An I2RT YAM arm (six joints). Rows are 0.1 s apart.
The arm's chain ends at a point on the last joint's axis. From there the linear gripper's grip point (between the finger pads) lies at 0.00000 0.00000 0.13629 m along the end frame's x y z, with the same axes.
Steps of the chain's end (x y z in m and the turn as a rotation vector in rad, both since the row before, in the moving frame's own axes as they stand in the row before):
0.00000, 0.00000, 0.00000, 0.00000, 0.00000, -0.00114
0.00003, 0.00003, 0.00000, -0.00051, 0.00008, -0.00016
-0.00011, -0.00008, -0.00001, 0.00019, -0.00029, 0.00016
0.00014, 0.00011, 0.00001, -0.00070, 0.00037, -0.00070
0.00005, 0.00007, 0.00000, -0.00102, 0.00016, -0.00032
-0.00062, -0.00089, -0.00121, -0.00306, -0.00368, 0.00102
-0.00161, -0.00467, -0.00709, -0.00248, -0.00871, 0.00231
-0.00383, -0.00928, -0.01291, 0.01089, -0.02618, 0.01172
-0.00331, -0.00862, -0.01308, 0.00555, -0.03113, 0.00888
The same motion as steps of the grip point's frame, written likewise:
0.00000, 0.00000, 0.00000, 0.00000, 0.00000, -0.00114
0.00004, 0.00010, 0.00000, -0.00051, 0.00008, -0.00016
-0.00015, -0.00011, -0.00001, 0.00019, -0.00029, 0.00016
0.00019, 0.00021, 0.00001, -0.00070, 0.00037, -0.00070
0.00007, 0.00021, 0.00000, -0.00102, 0.00016, -0.00032
-0.00112, -0.00047, -0.00121, -0.00306, -0.00368, 0.00102
-0.00280, -0.00433, -0.00710, -0.00248, -0.00871, 0.00231
-0.00739, -0.01078, -0.01296, 0.01089, -0.02618, 0.01172
-0.00755, -0.00940, -0.01315, 0.00555, -0.03113, 0.00888

